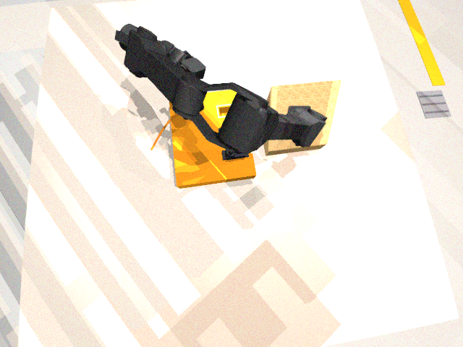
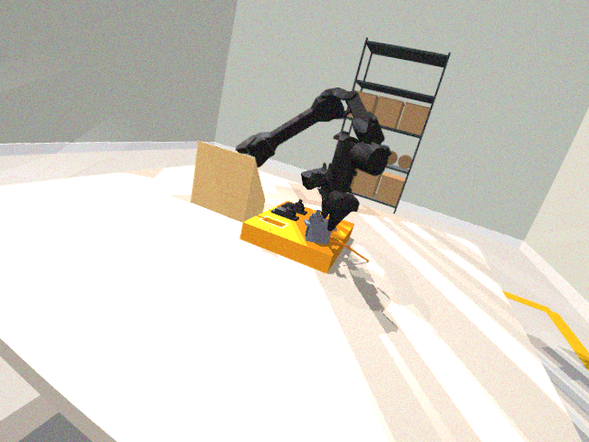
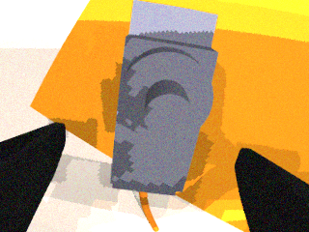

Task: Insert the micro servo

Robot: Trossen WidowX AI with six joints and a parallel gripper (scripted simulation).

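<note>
Right now the yellow deck is 40 mm behind my gripper tip, 90 mm to the left of it and 70 mm below it.
</note>
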